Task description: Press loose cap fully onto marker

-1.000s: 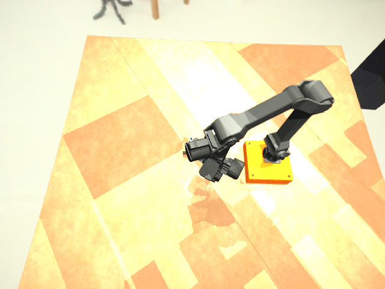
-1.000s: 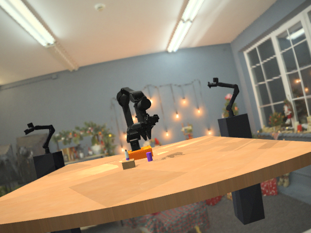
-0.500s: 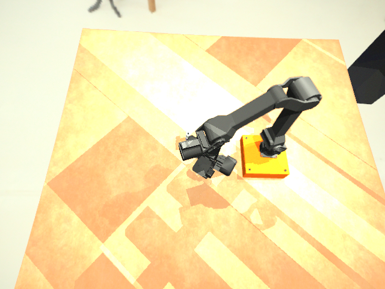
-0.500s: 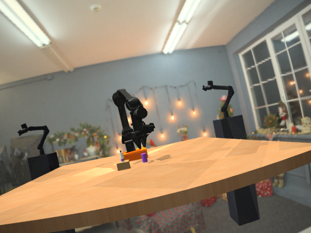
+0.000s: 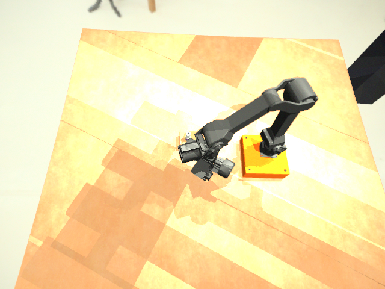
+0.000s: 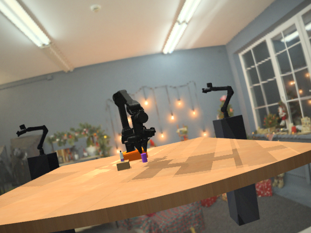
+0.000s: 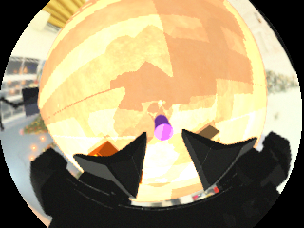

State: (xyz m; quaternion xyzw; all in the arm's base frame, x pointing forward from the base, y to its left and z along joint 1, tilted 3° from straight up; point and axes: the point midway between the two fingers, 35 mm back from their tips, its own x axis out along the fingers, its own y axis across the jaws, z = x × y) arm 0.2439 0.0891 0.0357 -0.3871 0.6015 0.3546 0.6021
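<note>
The purple cap is 30 mm below my gripper tip. Round my gripper tip: tan holder block (80 mm ahead, 110 mm to the right, 30 mm below).
</note>
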